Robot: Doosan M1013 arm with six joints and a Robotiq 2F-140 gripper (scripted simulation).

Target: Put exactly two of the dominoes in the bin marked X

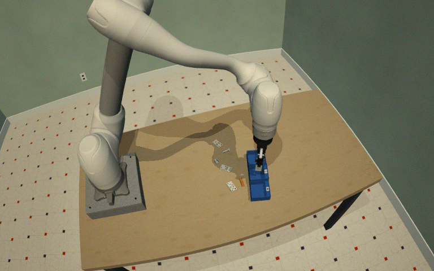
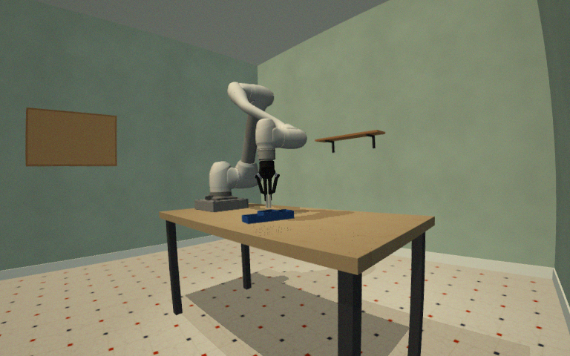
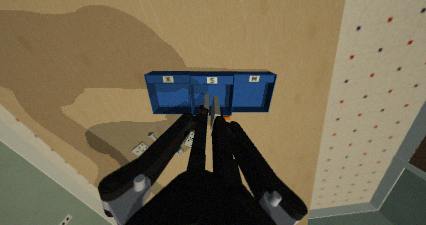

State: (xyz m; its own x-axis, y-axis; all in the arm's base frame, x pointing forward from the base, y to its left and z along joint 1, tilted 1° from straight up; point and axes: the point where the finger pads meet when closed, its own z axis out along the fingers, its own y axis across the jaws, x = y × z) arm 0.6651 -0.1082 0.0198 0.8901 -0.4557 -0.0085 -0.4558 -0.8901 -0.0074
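Right now the blue bin is 7 cm below my hand. The rest, counted from my hand: white domino: 12 cm behind, 23 cm to the left, 9 cm below; grey screw: 9 cm behind, 18 cm to the left, 9 cm below; orange stick: 8 cm behind, 1 cm to the right, 9 cm below.
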